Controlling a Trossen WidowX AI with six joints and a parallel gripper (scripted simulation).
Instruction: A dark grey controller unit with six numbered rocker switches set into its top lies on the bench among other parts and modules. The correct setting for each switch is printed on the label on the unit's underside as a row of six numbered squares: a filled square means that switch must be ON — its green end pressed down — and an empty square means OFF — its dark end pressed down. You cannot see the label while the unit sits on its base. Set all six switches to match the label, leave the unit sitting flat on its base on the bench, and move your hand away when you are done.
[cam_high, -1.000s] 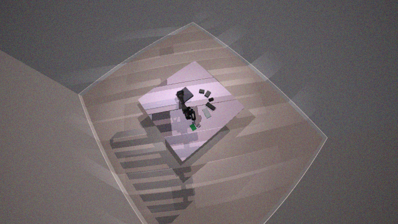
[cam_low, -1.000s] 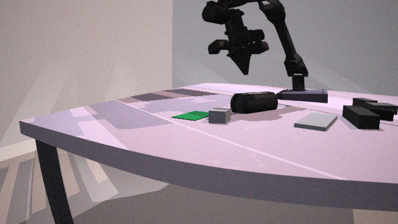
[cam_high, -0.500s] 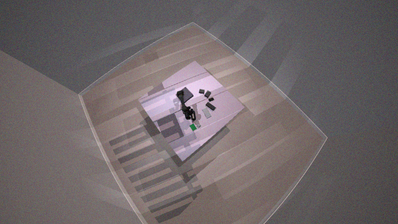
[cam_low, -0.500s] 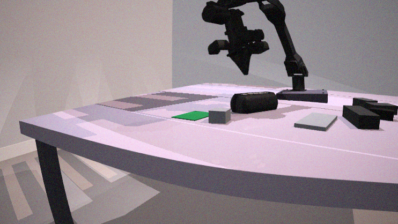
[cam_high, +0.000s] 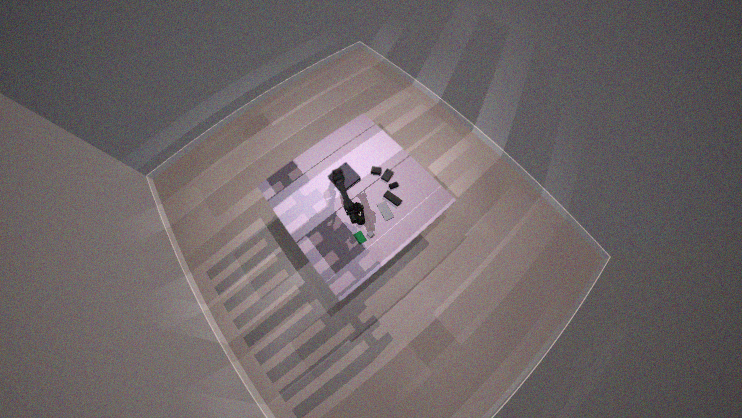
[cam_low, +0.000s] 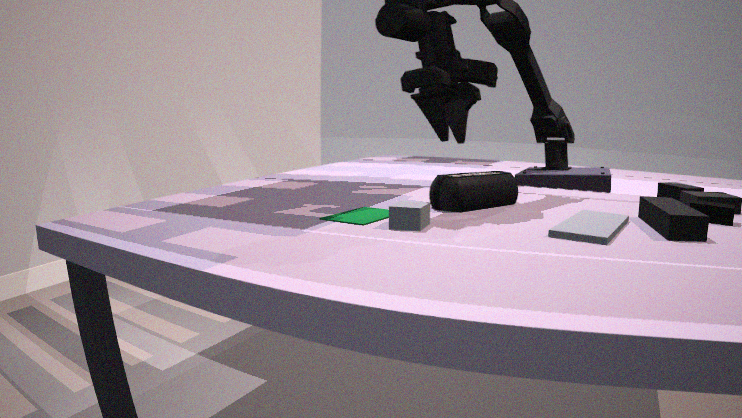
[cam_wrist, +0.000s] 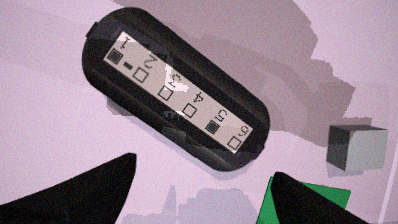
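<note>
My gripper tip is now 160 mm short of the grey cube, 20 mm to the right of it and 80 mm above it. Round my gripper tip: flat green plate 140 mm ahead, 60 mm to the right, 90 mm below; then light grey slab 60 mm ahead, 240 mm to the left, 90 mm below.
</note>
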